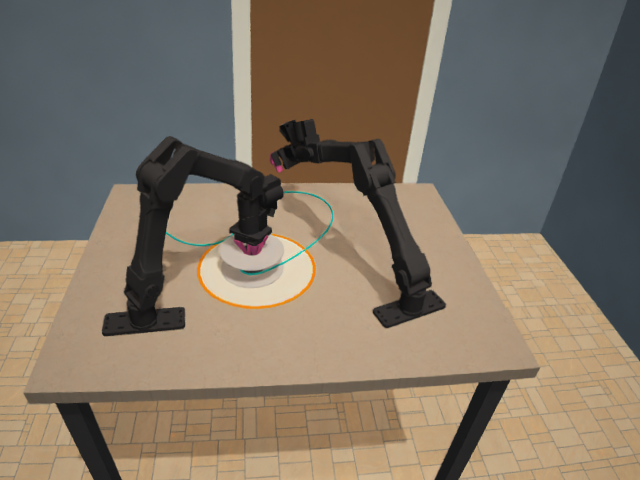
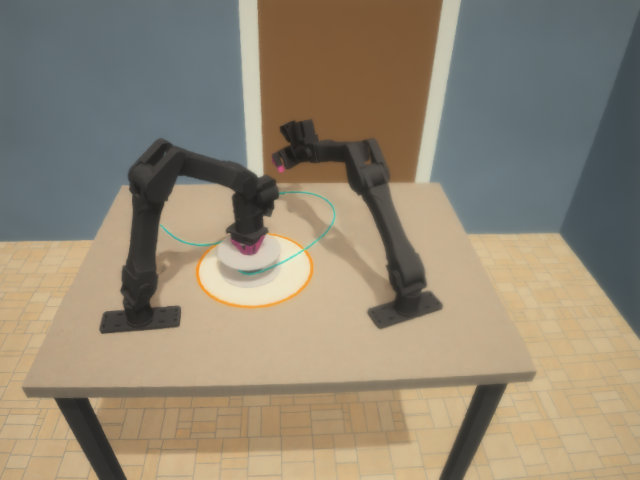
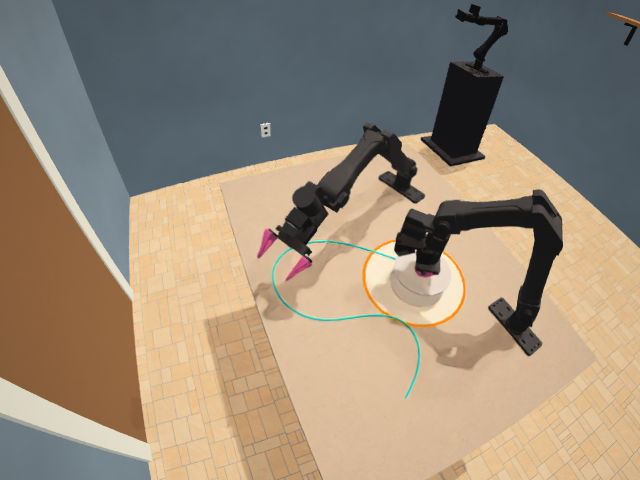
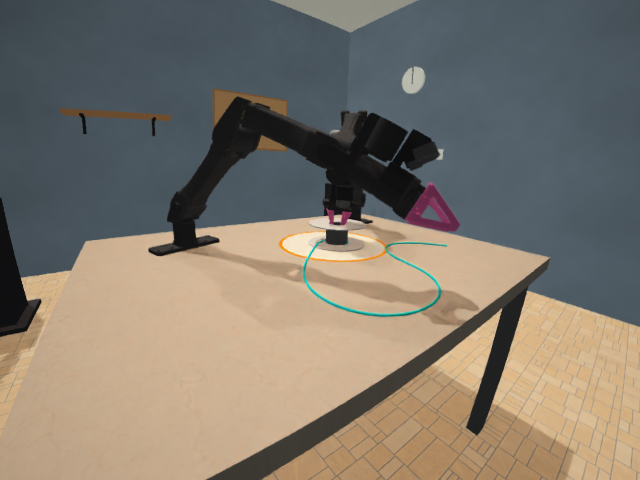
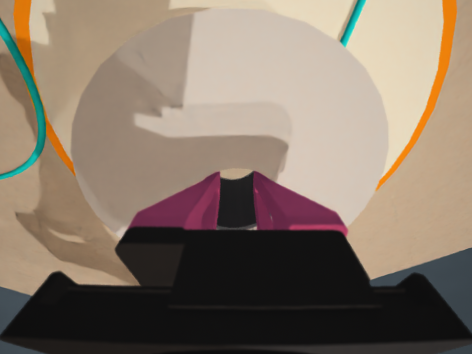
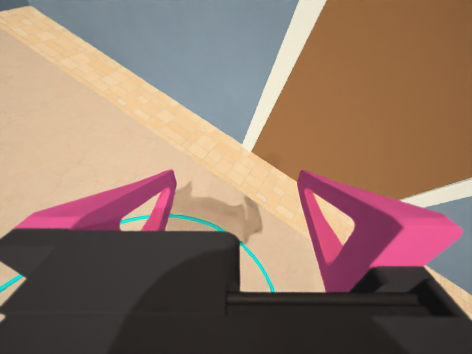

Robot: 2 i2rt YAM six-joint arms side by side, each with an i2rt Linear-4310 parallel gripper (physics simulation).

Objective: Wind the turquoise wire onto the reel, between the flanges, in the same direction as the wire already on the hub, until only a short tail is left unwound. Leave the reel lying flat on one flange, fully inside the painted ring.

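Where they show: left gripper, fingertip midpoint: (image 1: 252, 258) (image 2: 250, 257) (image 3: 420, 275) (image 4: 336, 232) (image 5: 236, 177); right gripper, fingertip midpoint: (image 1: 282, 155) (image 2: 284, 155) (image 3: 271, 269) (image 4: 453, 228) (image 6: 236, 176); left arm's base at its link origin: (image 1: 144, 322) (image 2: 141, 320) (image 3: 514, 326); right arm's base at its link origin: (image 1: 409, 309) (image 2: 405, 310) (image 3: 401, 187) (image 4: 185, 246).
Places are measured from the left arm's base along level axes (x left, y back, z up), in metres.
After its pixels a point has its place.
Observation:
The white reel (image 1: 275, 254) {x -0.352, y -0.149, z 0.066 m} (image 3: 439, 283) {x -0.226, y -0.168, z 0.066 m} (image 4: 336, 237) {x -0.315, y -0.205, z 0.028 m} (image 5: 325, 75) {x -0.363, y -0.212, z 0.065 m} lies flat inside the orange ring (image 1: 315, 269) {x -0.469, y -0.147, z 0.000 m} (image 3: 464, 288) {x -0.193, y -0.056, z 0.001 m}. The turquoise wire (image 1: 333, 214) {x -0.585, y -0.421, z 0.003 m} (image 3: 330, 319) {x -0.302, y -0.487, z 0.004 m} (image 4: 382, 314) {x -0.553, y -0.546, z 0.004 m} leaves the black hub between the flanges, makes a broad loop on the table and ends beyond the reel; its wound turns are mostly hidden. My left gripper (image 1: 251, 253) {x -0.291, y -0.180, z 0.035 m} (image 4: 338, 222) {x -0.291, y -0.180, z 0.035 m} (image 5: 236, 177) {x -0.291, y -0.180, z 0.035 m} points straight down, its narrow fingertips in the reel's centre hole and against its sides, holding it. My right gripper (image 1: 276, 164) {x -0.435, y -0.595, z 0.144 m} (image 3: 272, 268) {x -0.435, y -0.595, z 0.144 m} (image 6: 236, 176) {x -0.435, y -0.595, z 0.144 m} is open and empty above the loop.
The table's far edge (image 1: 361, 183) runs below the right gripper. The right arm (image 1: 395, 222) {x -0.638, y -0.037, z 0.226 m} stands beside the loop; the left arm (image 1: 149, 237) {x -0.050, y -0.003, z 0.257 m} reaches over the ring. A black pedestal (image 3: 465, 113) with another arm stands beyond the table.

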